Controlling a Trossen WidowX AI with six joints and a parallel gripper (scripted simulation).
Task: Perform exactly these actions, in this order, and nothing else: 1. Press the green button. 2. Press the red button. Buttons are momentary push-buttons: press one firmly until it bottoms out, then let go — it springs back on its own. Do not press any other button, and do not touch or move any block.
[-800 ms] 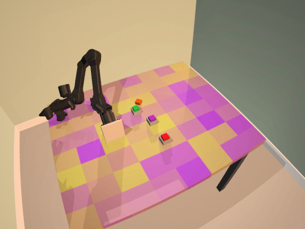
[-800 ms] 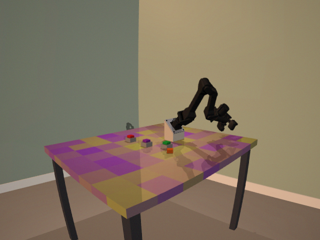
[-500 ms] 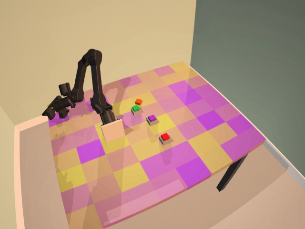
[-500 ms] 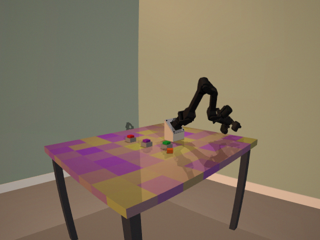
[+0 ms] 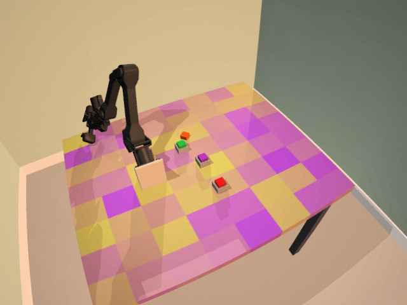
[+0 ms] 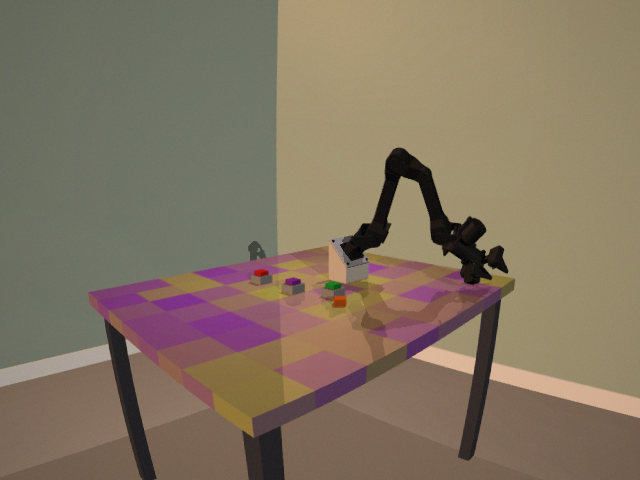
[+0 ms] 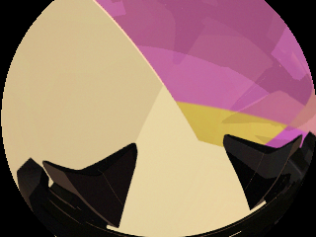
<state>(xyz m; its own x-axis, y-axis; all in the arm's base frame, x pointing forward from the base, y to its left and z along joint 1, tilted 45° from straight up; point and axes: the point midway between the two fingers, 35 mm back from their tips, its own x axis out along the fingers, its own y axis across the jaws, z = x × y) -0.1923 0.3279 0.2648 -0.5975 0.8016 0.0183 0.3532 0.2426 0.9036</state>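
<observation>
Right now the orange block is 450 mm ahead of my gripper tip, 290 mm to the right of it and 20 mm below it. Also, from my gripper tip: red button: 610 mm to the right, 450 mm ahead; purple button: 470 mm to the right, 450 mm ahead; green button: 400 mm ahead, 350 mm to the right.
</observation>
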